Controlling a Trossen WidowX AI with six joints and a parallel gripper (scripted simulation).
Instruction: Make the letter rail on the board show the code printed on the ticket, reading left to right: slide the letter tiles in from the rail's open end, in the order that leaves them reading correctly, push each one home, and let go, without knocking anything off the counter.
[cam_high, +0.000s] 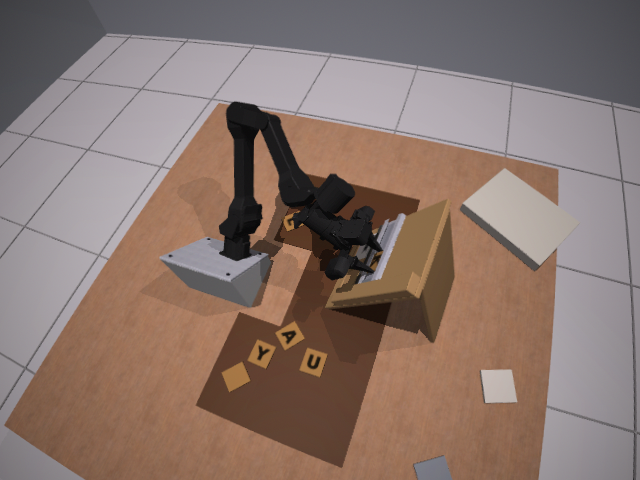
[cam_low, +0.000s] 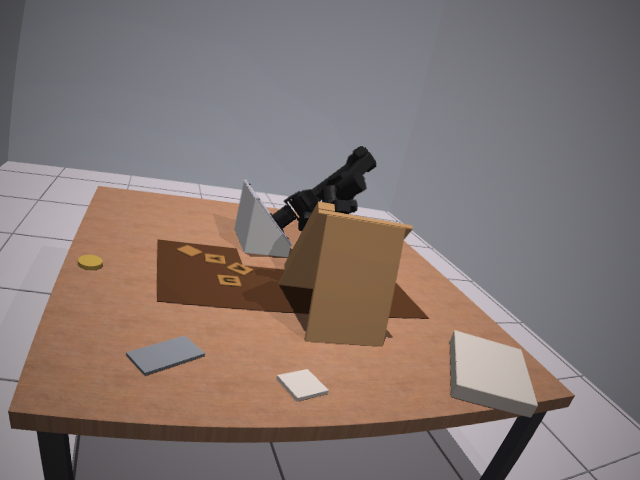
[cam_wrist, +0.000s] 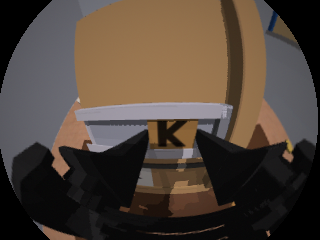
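My gripper tip is now 8 cm above the white ticket, 7 cm to the right of it and 6 cm past it. The rest, counted from my gripper tip: dark brown mat (16 cm behind, 15 cm below, 9 cm to the right); then small white pad (37 cm ahead, 15 cm below, 11 cm to the right); then blank tile (38 cm to the right, 21 cm behind, 15 cm below).
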